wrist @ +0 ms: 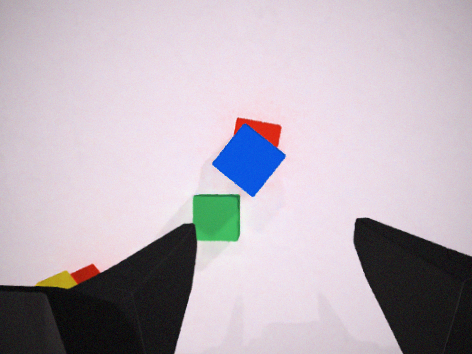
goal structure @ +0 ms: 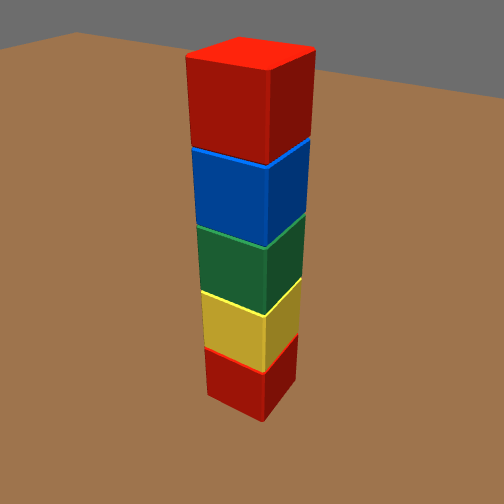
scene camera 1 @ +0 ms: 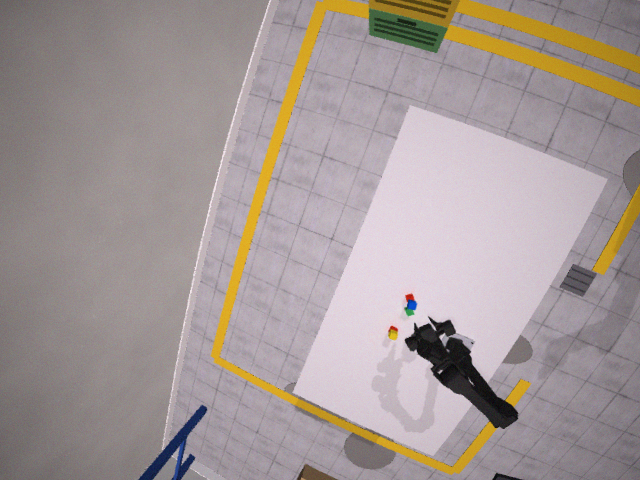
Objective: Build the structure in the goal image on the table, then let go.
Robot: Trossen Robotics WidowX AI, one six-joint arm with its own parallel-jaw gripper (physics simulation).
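Places are measured from the arm's base along level axes (x back, y right, z up), in centimetres.
Pixels of known places: gripper, fingertip midpoint: (wrist: 275,232) (scene camera 1: 421,320); arm's base, origin of the base link: (scene camera 1: 454,344).
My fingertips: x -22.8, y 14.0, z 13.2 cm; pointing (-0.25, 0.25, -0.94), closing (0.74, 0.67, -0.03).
For each thing: its top centre in the pictures, then the offset to it from my fingertips. Level surfaces: height alone.
- blue cube, middle of its top: (wrist: 249,158) (scene camera 1: 412,306) dx -3.0, dy +1.9, dz -7.5 cm
- green cube, middle of its top: (wrist: 215,218) (scene camera 1: 409,312) dx -2.4, dy -2.7, dz -10.8 cm
- yellow cube, middle of its top: (wrist: 37,315) (scene camera 1: 393,336) dx -7.1, dy -15.1, dz -7.6 cm
- second red cube, middle of its top: (wrist: 70,302) (scene camera 1: 393,333) dx -6.6, dy -15.0, dz -10.9 cm
- white table, its level: dz -14.1 cm
A blue cube (scene camera 1: 412,305) (wrist: 249,160) overlaps a red cube (scene camera 1: 409,297) (wrist: 260,130) and looks raised above the table; what bears it is partly hidden. A green cube (scene camera 1: 409,312) (wrist: 216,218) sits near the blue one, with a small gap between them in the wrist view. A yellow cube (scene camera 1: 392,335) (wrist: 59,280) overlaps a second red cube (scene camera 1: 393,328) (wrist: 86,273), both partly hidden by the left finger in the wrist view. My gripper (scene camera 1: 422,321) (wrist: 275,232) is open and empty above the table, with its left fingertip beside the green cube in the wrist view.
The white table (scene camera 1: 465,206) carries the cubes, which lie near its left edge in the scene view. A pale plate (scene camera 1: 463,340) lies beside the black arm. A green crate (scene camera 1: 405,31), a grey grate (scene camera 1: 577,280) and a blue frame (scene camera 1: 175,441) show beyond the table.
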